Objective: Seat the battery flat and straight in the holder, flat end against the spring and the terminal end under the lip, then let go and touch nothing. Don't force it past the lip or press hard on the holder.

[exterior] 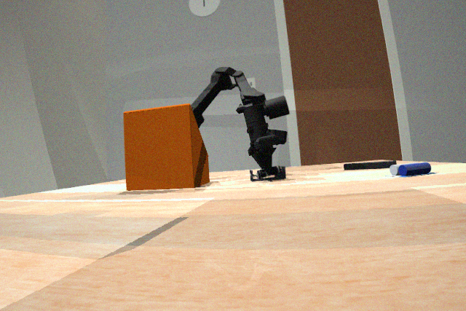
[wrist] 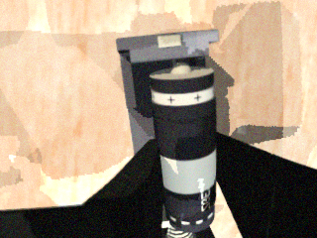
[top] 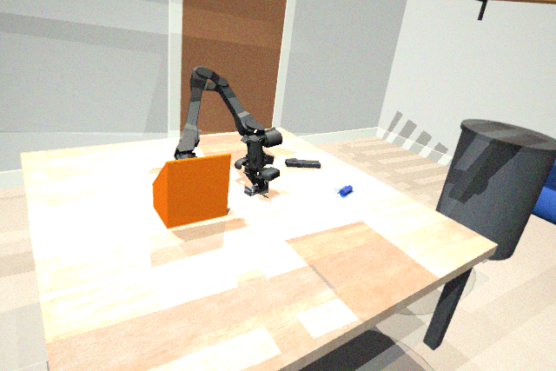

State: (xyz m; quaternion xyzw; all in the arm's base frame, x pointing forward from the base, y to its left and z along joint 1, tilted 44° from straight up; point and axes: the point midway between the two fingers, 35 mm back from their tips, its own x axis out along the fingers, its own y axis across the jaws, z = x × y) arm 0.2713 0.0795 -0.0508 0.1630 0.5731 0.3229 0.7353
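The battery is 10 mm above my gripper tip.
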